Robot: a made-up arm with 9 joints. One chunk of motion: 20 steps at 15 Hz.
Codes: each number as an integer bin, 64 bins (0 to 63) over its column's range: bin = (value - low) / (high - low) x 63, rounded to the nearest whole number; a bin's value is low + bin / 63 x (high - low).
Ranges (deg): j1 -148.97..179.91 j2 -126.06..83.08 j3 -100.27..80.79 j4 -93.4..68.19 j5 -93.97..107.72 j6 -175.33..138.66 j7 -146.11..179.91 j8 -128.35..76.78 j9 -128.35..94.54
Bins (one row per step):
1: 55 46 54 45 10 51 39 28 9
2: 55 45 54 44 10 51 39 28 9
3: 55 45 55 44 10 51 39 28 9
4: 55 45 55 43 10 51 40 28 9
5: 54 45 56 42 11 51 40 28 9
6: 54 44 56 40 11 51 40 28 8
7: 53 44 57 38 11 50 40 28 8
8: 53 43 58 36 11 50 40 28 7
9: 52 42 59 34 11 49 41 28 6
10: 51 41 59 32 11 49 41 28 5
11: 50 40 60 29 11 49 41 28 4
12: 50 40 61 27 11 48 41 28 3
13: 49 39 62 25 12 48 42 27 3
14: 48 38 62 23 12 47 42 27 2
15: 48 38 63 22 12 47 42 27 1
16: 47 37 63 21 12 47 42 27 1
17: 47 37 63 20 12 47 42 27 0
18: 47 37 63 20 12 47 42 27 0
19: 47 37 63 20 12 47 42 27 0
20: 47 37 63 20 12 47 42 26 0
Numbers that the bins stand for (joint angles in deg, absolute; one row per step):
1: 138.15 26.65 54.92 22.02 -61.96 78.85 55.71 -37.18 -96.51
2: 138.15 23.33 54.92 19.46 -61.96 78.85 55.71 -37.18 -96.51
3: 138.15 23.33 57.80 19.46 -61.96 78.85 55.71 -37.18 -96.51
4: 138.15 23.33 57.80 16.89 -61.96 78.85 60.89 -37.18 -96.51
5: 132.93 23.33 60.67 14.33 -58.75 78.85 60.89 -37.18 -96.51
6: 132.93 20.01 60.67 9.20 -58.75 78.85 60.89 -37.18 -100.05
7: 127.71 20.01 63.55 4.07 -58.75 73.87 60.89 -37.18 -100.05
8: 127.71 16.69 66.42 -1.06 -58.75 73.87 60.89 -37.18 -103.58
9: 122.49 13.37 69.29 -6.19 -58.75 68.88 66.06 -37.18 -107.12
10: 117.27 10.05 69.29 -11.32 -58.75 68.88 66.06 -37.18 -110.66
11: 112.05 6.73 72.17 -19.02 -58.75 68.88 66.06 -37.18 -114.20
12: 112.05 6.73 75.04 -24.15 -58.75 63.90 66.06 -37.18 -117.74
13: 106.83 3.41 77.92 -29.28 -55.55 63.90 71.24 -40.44 -117.74
14: 101.61 0.09 77.92 -34.41 -55.55 58.92 71.24 -40.44 -121.27
15: 101.61 0.09 80.79 -36.97 -55.55 58.92 71.24 -40.44 -124.81
16: 96.38 -3.23 80.79 -39.54 -55.55 58.92 71.24 -40.44 -124.81
17: 96.38 -3.23 80.79 -42.10 -55.55 58.92 71.24 -40.44 -128.35
18: 96.38 -3.23 80.79 -42.10 -55.55 58.92 71.24 -40.44 -128.35
19: 96.38 -3.23 80.79 -42.10 -55.55 58.92 71.24 -40.44 -128.35
20: 96.38 -3.23 80.79 -42.10 -55.55 58.92 71.24 -43.69 -128.35

